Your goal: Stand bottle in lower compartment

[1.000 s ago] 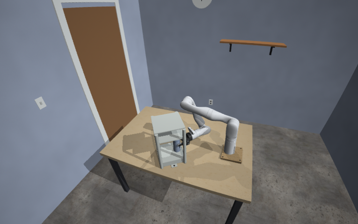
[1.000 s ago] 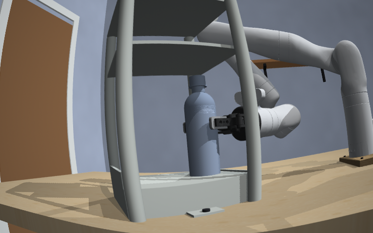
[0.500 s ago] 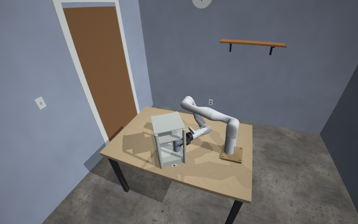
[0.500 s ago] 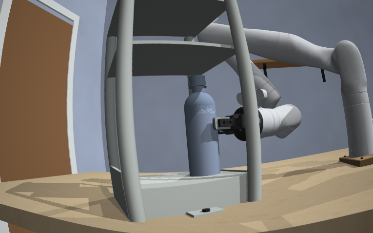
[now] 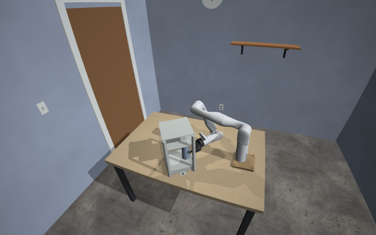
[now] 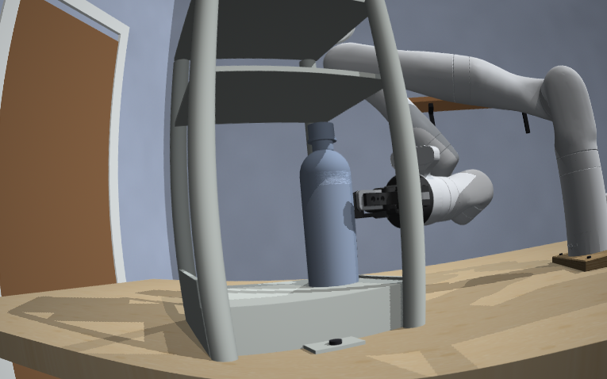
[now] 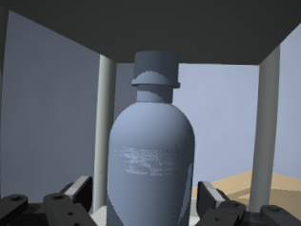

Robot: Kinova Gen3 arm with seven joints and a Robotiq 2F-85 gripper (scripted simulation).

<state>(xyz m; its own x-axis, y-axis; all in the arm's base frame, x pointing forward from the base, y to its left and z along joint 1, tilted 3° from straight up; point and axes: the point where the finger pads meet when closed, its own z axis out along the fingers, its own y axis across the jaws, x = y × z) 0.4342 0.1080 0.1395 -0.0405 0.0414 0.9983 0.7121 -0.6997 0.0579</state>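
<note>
My gripper is now 1 cm short of the blue-grey bottle, 1 cm to the right of it and 3 cm below it. The rest, counted from my hand: grey shelving unit 7 cm ahead, 4 cm to the left, 5 cm above.
</note>
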